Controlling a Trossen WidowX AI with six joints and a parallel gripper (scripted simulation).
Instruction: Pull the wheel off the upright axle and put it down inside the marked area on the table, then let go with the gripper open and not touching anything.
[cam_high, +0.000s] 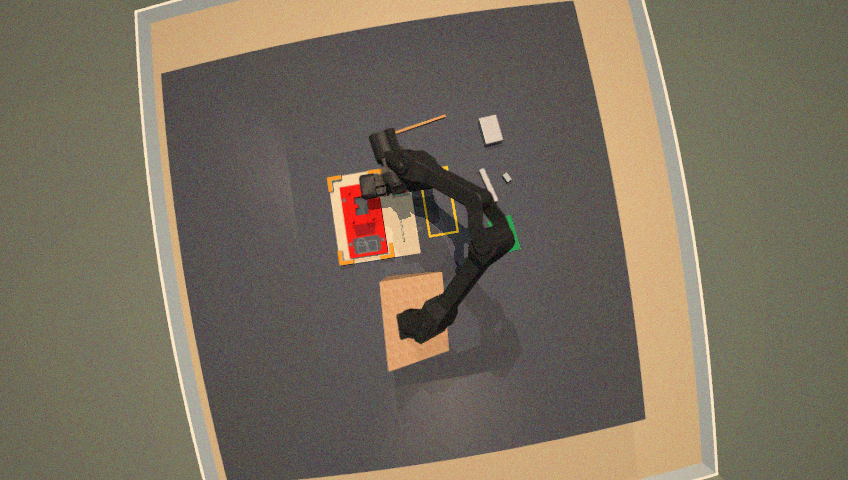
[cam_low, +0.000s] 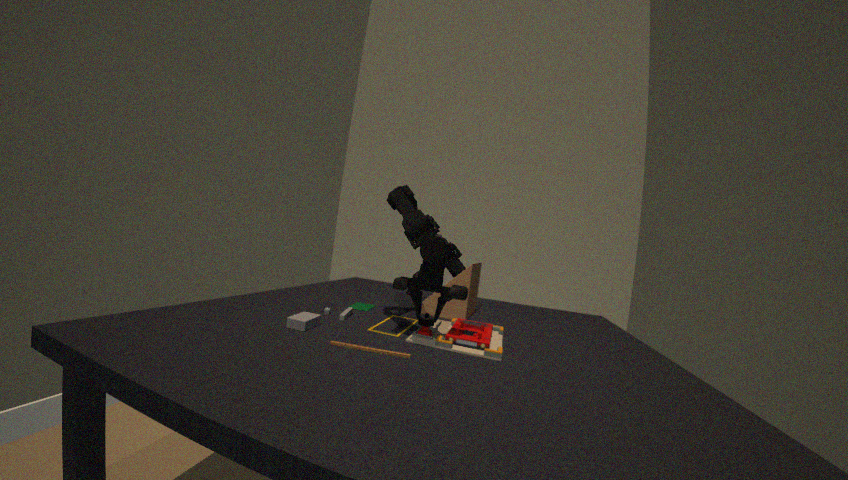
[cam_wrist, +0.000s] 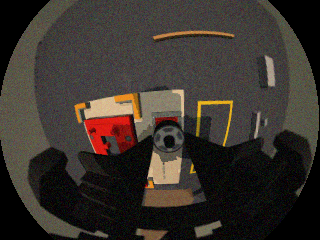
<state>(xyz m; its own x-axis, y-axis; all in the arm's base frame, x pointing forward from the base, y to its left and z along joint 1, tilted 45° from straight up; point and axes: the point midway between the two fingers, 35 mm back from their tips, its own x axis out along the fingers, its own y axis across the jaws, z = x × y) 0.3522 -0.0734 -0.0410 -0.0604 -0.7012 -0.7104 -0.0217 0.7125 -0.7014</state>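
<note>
The upright axle is 10 mm below my gripper tip. Also, from my gripper tip: wheel (right at my gripper tip); thin wooden stick (170 mm ahead, 70 mm to the right, 40 mm below); green patch (270 mm to the right, 170 mm behind, 40 mm below).
</note>
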